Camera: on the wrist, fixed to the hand. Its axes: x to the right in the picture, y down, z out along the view.
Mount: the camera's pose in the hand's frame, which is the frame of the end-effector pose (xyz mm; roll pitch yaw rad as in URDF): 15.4 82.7 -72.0 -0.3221 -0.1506 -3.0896
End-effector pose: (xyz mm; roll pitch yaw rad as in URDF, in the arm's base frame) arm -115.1 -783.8 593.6 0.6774 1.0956 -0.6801
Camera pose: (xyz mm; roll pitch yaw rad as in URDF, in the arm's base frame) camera -43.7 -700.7 578.0 -1.3054 -1.1597 2.8037
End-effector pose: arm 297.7 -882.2 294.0 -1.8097 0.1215 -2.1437
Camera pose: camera 218.3 -840.1 229.3 1.5120 -0.1344 0.8378
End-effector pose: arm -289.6 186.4 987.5 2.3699 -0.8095 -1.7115
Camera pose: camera -289.0 255.5 1074.0 -2.5977 0.9505 1.5470
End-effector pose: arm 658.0 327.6 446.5 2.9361 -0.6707 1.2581
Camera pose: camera 708.1 267.0 524.5 3.0090 0.8285 -1.9126
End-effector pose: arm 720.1 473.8 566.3 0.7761 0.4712 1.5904
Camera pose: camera 610.3 488.3 565.1 -1.1745 -0.5370 -1.3854
